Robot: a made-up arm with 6 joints. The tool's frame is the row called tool.
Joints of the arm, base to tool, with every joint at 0 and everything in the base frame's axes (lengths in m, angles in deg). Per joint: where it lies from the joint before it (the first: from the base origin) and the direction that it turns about. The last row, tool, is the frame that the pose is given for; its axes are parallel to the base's.
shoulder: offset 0.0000 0.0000 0.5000 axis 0 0 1
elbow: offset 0.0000 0.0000 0.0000 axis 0 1 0
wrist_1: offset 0.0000 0.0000 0.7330 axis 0 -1 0
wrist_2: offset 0.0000 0.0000 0.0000 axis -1 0 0
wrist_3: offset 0.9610 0.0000 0.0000 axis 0 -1 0
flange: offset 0.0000 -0.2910 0.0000 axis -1 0 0
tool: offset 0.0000 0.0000 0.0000
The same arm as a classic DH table. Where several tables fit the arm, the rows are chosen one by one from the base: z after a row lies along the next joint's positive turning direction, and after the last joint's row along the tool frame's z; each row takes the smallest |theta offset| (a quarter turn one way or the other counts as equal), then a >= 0, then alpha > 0; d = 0 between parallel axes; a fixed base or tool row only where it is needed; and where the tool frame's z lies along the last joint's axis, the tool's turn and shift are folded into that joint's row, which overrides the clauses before.
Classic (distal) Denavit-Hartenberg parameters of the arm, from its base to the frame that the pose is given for. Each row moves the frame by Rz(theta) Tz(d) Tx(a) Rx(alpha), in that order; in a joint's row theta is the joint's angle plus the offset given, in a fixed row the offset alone. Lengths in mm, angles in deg.
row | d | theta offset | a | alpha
shoulder | 500 | 0 | 0 | -90
elbow | 0 | -90 | 733 | 180
wrist_1 | 0 | 0 | 0 | -90
wrist_2 | -961 | 0 | 0 | 90
wrist_3 | 291 | 0 | 0 | -90
flange | 0 | 90 | 0 | 90
tool (fixed) | 0 | -90 | 0 | 0

